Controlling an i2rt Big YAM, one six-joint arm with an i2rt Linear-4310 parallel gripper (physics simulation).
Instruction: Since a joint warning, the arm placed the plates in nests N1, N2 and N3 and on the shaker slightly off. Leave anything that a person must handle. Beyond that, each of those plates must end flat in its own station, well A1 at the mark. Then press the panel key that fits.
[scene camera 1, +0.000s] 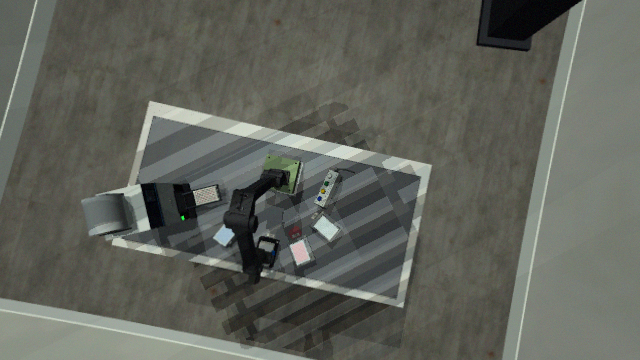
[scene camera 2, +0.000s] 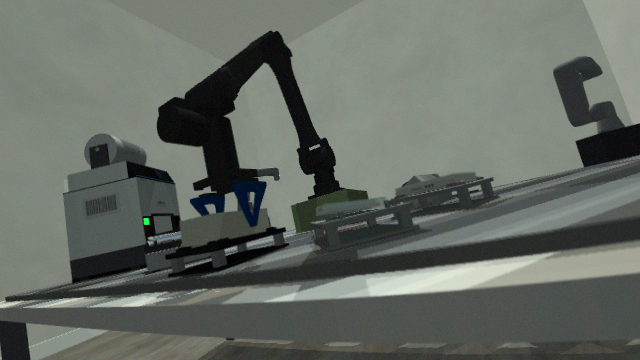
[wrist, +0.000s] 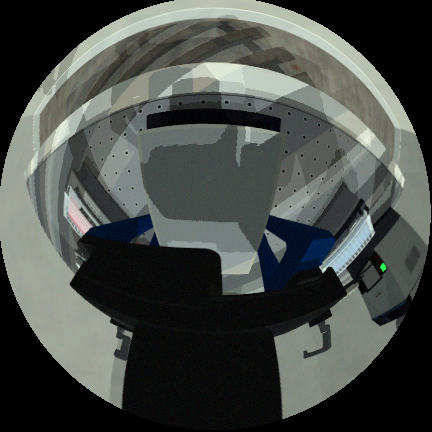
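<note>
My gripper has blue fingers and is shut on a pale grey plate, one finger on each long side. The plate sits at the black nest near the table's front edge; I cannot tell whether it rests fully flat. A pink plate lies in the middle nest. A white plate lies tilted on the far nest. A light-blue plate lies left of the arm. The key panel has white, green, yellow and blue keys.
A grey instrument with a green light stands at the left, with a well plate on its tray. A green block sits under the arm's base. A small red item lies by the pink plate.
</note>
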